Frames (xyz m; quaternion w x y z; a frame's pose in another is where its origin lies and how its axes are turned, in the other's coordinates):
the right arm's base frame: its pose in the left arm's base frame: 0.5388 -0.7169 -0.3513 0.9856 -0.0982 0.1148 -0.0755
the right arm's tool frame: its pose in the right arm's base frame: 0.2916 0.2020 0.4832 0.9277 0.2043 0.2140 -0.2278
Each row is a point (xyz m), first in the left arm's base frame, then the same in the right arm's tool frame.
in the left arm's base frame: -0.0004 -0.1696 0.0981
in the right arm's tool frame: -0.8165 -0.3998 -0.4552
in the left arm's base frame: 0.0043 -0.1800 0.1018
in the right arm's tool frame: -0.8100 -0.4046 -0.4462
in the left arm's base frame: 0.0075 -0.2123 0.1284
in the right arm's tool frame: -0.8054 -0.4270 -0.4111
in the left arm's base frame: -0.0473 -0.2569 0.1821
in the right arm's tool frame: -0.8450 -0.4972 -0.3740
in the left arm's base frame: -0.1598 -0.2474 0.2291
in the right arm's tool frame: -0.9459 -0.5650 -0.3873
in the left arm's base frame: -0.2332 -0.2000 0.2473
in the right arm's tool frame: -1.0273 -0.5782 -0.4215
